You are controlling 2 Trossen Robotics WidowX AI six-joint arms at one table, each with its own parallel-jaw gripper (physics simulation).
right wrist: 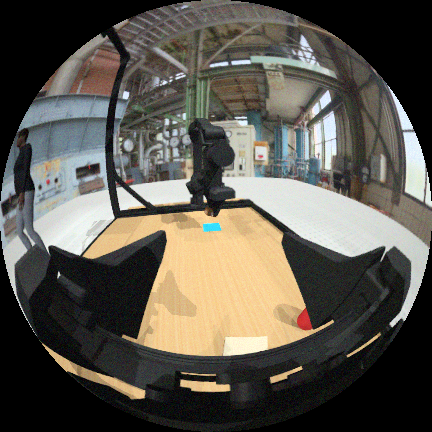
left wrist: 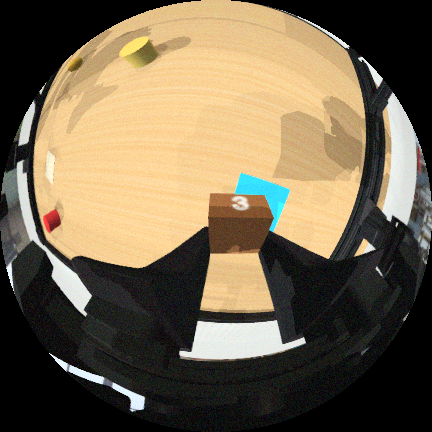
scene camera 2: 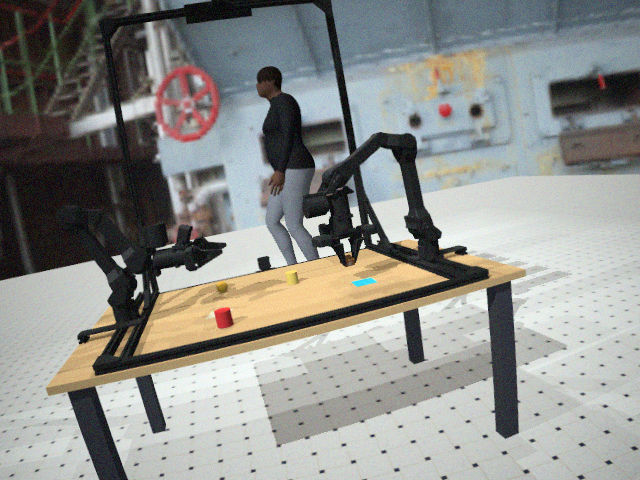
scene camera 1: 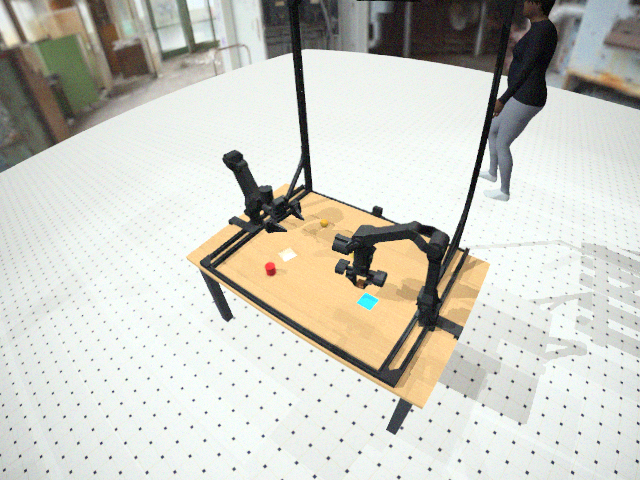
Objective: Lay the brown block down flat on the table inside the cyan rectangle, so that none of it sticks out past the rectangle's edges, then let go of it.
Note:
My right gripper [scene camera 2: 224, 247] is open and holds nothing. A yellow cylinder [left wrist: 140, 51] rests on the table. I also see my left gripper [scene camera 2: 349, 264], a cyan rectangle [left wrist: 276, 195] and a pale square pad [right wrist: 232, 345].
My left gripper shows as well in the right wrist view [right wrist: 213, 213], in the left wrist view [left wrist: 233, 232] and in scene camera 1 [scene camera 1: 360, 287]. My right gripper shows as well in the right wrist view [right wrist: 226, 237] and in scene camera 1 [scene camera 1: 295, 225]. The right wrist view does not show the yellow cylinder, which is hidden by my right gripper.

